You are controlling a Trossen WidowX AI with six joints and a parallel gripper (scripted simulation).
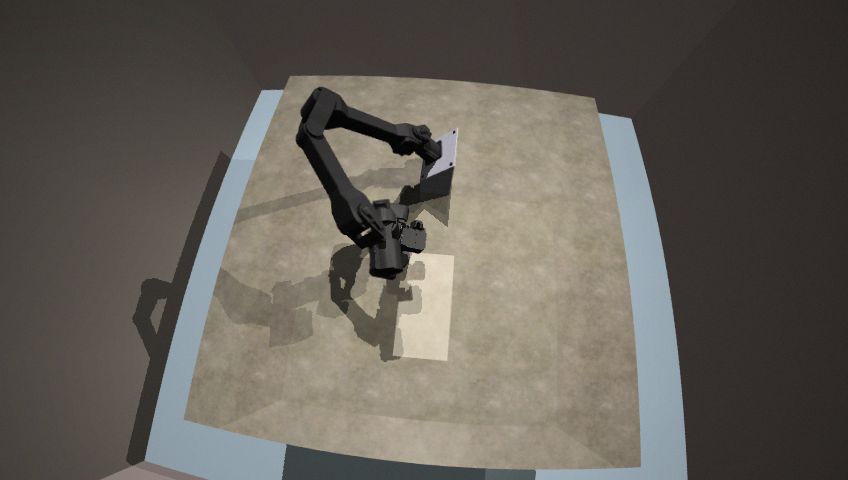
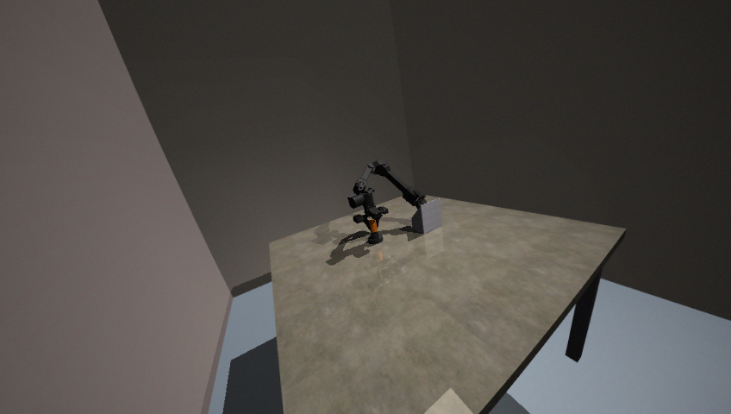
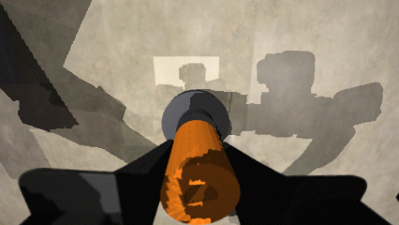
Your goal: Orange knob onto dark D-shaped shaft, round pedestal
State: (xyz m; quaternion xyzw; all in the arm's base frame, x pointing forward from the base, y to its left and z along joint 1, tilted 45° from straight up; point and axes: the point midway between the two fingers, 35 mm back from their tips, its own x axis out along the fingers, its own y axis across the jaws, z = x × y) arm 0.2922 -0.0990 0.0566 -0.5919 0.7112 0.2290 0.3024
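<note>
Now: the orange knob 2 cm above my gripper tip. The rest, counted from my gripper tip: pedestal: 4 cm below.
</note>
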